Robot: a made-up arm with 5 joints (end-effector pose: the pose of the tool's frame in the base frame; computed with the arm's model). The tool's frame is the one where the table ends.
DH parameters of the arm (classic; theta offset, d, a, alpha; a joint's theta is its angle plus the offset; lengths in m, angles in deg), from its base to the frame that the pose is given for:
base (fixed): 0 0 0 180
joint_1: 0 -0.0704 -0.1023 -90
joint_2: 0 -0.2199 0.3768 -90
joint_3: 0 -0.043 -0.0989 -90
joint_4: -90 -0.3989 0.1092 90
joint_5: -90 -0.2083 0.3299 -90
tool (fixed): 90 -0.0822 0 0
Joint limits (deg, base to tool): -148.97..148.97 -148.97..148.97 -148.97..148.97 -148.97..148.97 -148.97..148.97
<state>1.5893 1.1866 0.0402 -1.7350 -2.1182</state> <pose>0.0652 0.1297 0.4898 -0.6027 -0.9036 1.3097</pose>
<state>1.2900 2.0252 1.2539 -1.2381 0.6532</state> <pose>-0.4452 0.6400 0.8400 -2.1898 -1.9160 0.8314</pose>
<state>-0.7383 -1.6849 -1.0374 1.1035 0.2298</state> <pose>-0.0354 -0.3454 0.3044 -1.2834 2.1269 -0.8117</pose>
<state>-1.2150 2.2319 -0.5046 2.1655 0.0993</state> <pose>0.3815 0.0401 0.1257 0.3288 0.1225 1.4957</pose>
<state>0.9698 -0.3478 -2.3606 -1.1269 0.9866</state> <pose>0.8197 0.4020 0.2947 1.4348 -1.3467 1.5970</pose>
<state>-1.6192 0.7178 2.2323 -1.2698 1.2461</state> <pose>-0.2758 0.5271 0.9938 -1.8185 1.4942 -1.6959</pose>
